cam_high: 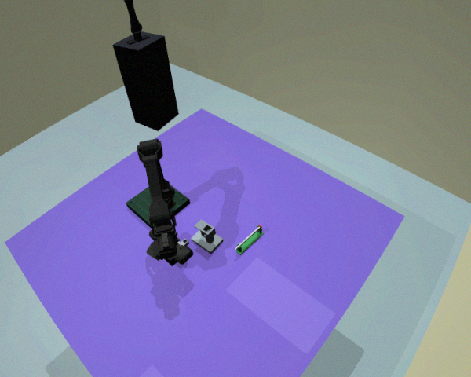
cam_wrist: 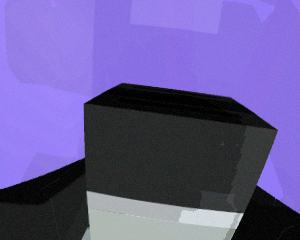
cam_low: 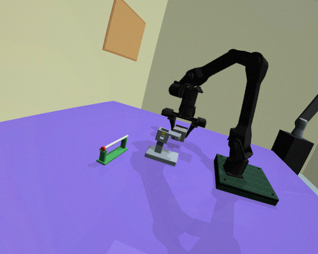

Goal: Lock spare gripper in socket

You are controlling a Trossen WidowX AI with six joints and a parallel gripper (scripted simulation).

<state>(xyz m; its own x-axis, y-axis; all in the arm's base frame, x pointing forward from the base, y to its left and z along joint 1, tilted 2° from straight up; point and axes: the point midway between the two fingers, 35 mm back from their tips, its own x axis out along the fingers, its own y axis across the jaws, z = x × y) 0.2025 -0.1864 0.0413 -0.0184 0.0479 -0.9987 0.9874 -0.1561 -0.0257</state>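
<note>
My gripper tip is 1 cm to the right of the spare gripper and 1 cm below it. Round my gripper tip: grey mount: 6 cm ahead, 14 cm to the left; green cradle: 20 cm ahead, 23 cm to the left, 2 cm below.
</note>
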